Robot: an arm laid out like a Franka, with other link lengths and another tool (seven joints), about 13 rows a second.
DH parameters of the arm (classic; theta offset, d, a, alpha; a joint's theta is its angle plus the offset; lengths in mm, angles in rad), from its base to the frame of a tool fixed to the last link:
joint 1: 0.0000 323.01 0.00 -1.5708
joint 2: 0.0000 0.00 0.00 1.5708
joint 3: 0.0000 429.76 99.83 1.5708
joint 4: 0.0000 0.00 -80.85 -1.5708
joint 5: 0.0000 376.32 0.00 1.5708
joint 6: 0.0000 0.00 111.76 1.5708
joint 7: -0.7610 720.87 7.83 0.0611
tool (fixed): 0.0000 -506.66 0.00 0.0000
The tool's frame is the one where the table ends.
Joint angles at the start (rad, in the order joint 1, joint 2, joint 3, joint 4, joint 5, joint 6, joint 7):
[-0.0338, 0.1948, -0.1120, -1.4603, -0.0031, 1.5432, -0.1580]
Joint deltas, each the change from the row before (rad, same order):
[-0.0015, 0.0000, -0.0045, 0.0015, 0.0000, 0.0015, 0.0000]
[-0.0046, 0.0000, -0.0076, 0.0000, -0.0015, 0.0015, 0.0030]
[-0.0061, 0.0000, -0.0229, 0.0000, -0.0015, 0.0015, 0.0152]
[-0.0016, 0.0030, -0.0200, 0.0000, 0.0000, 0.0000, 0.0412]
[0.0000, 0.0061, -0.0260, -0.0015, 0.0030, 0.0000, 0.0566]
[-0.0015, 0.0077, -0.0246, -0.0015, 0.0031, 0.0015, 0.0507]
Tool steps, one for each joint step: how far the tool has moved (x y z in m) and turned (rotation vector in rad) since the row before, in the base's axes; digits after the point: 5 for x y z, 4 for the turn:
[-0.00002, -0.00384, 0.00100, -0.0013, -0.0029, -0.0058]
[-0.00112, -0.00820, 0.00034, -0.0035, -0.0012, -0.0149]
[-0.00357, -0.01886, 0.00068, -0.0078, -0.0012, -0.0435]
[-0.00312, -0.01430, -0.00147, -0.0083, 0.0026, -0.0622]
[-0.00396, -0.01644, -0.00407, -0.0082, 0.0063, -0.0820]
[-0.00369, -0.01630, -0.00489, -0.0079, 0.0065, -0.0762]

